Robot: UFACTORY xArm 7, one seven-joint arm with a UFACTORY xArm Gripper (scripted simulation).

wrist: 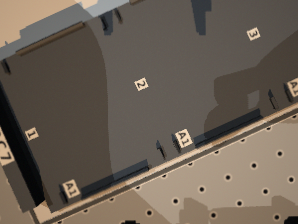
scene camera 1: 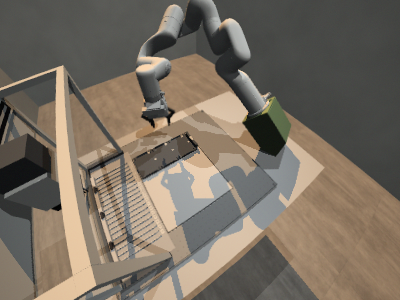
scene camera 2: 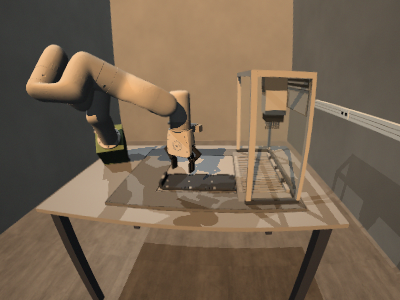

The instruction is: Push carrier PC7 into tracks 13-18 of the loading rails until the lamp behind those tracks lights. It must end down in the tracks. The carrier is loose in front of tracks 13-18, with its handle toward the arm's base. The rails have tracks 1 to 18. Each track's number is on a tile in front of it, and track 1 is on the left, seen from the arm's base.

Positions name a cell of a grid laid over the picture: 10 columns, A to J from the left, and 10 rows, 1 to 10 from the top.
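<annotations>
A carrier PC7 can be seen in the wrist view (D5), and it also appears in scene camera 1 (D6) and in scene camera 2 (E7).
</annotations>
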